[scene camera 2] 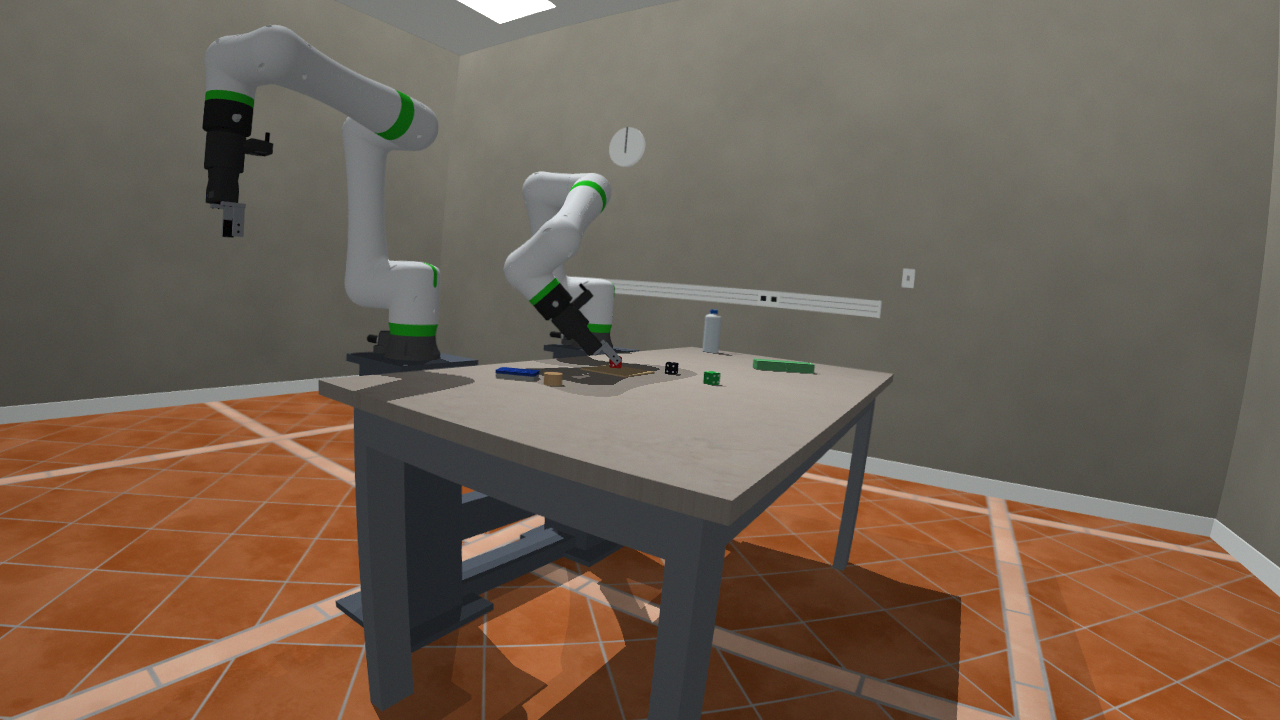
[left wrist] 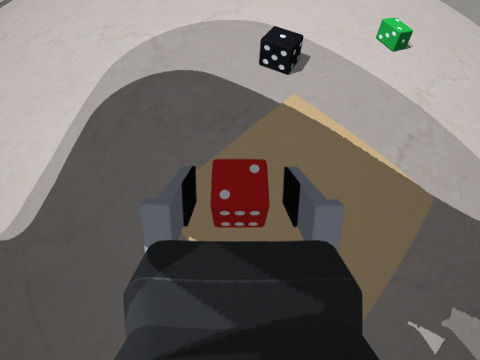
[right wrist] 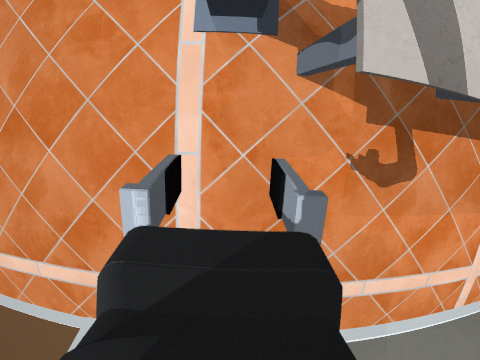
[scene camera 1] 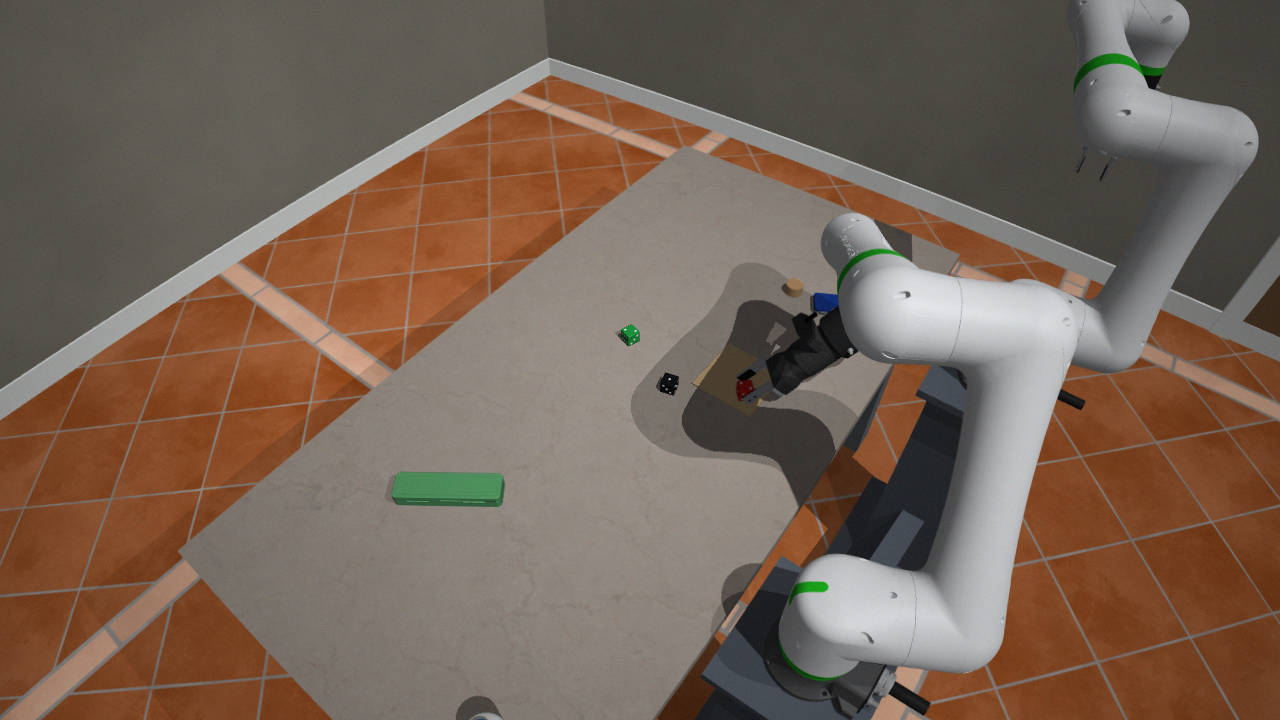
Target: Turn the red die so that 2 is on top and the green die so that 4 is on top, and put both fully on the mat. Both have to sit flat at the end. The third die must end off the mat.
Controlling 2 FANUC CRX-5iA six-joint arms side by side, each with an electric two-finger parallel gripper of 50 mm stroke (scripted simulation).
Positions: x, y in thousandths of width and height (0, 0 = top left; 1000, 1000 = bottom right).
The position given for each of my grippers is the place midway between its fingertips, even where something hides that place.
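There's my left gripper (scene camera 1: 580, 541), (scene camera 2: 482, 502) and (left wrist: 499, 512), and there's my right gripper (scene camera 2: 182, 328) and (right wrist: 470, 488). I can see a tan mat (scene camera 1: 562, 527) and (left wrist: 801, 582), but in the right wrist view the mat is out of frame. A black die (left wrist: 584, 138) is there for me as well, though it's out of frame in the right wrist view. I also see a red die (left wrist: 499, 535), plus a green box (scene camera 1: 321, 678).
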